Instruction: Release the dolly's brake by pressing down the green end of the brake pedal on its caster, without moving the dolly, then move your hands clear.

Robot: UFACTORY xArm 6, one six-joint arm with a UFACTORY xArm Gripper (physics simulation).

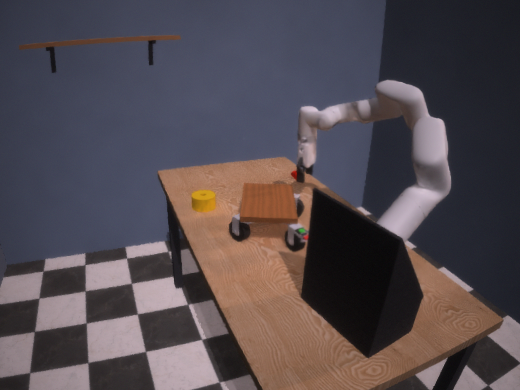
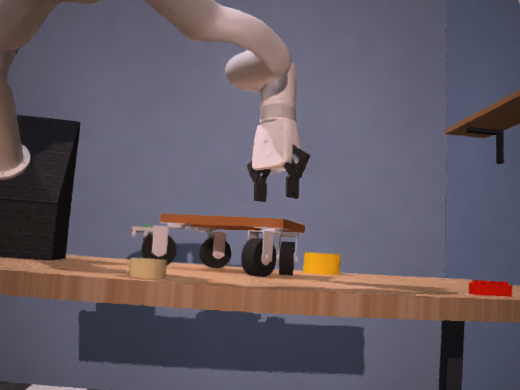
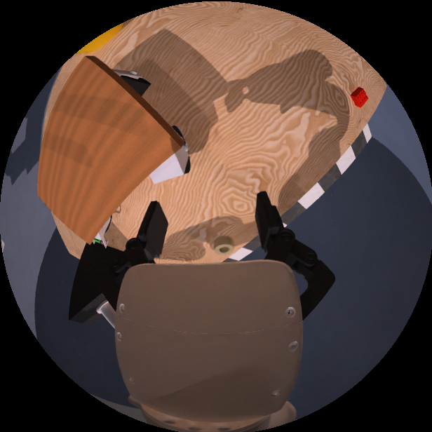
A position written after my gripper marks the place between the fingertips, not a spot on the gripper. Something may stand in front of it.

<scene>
I see my gripper (image 2: pixel 275 199), a dolly (image 2: pixel 258 257), a yellow cylinder (image 2: pixel 315 263) and a beige ring (image 2: pixel 146 268).
The dolly is seen too in image 1 (image 1: pixel 264 203) and in image 3 (image 3: pixel 102 138). My gripper also shows in image 3 (image 3: pixel 207 207).
</scene>
